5 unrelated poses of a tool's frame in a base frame.
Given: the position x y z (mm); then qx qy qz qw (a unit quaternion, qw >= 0).
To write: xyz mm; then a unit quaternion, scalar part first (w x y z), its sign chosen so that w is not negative. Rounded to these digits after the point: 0 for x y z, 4 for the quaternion.
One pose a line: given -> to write
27, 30, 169, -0.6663, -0.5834, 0.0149, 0.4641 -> 27, 30, 169, 0.4641, -0.6663, -0.5834, 0.0149
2, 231, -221, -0.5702, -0.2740, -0.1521, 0.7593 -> 2, 231, -221, 0.7593, -0.5702, -0.2740, -0.1521
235, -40, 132, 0.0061, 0.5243, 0.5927, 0.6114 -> 235, -40, 132, 0.6114, 0.0061, 0.5243, 0.5927
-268, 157, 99, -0.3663, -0.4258, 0.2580, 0.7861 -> -268, 157, 99, 0.7861, -0.3663, -0.4258, 0.2580
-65, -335, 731, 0.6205, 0.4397, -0.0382, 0.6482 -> -65, -335, 731, 0.6482, 0.6205, 0.4397, -0.0382
